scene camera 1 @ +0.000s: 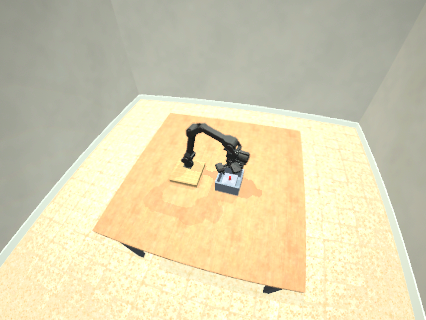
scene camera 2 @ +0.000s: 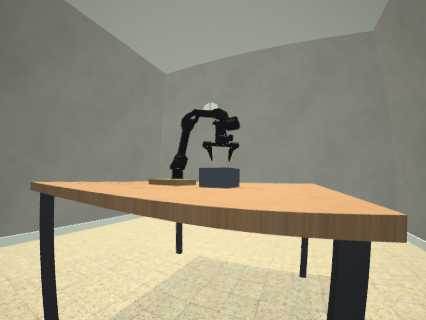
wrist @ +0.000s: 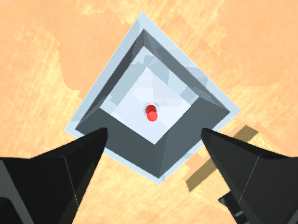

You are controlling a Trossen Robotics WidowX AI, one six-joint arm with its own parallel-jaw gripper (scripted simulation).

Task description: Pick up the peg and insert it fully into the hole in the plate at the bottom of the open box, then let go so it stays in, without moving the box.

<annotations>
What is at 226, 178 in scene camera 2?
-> A box.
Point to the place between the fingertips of my gripper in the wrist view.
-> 155, 132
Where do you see a pale plate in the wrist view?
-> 148, 89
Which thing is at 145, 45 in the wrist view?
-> A box.
</annotations>
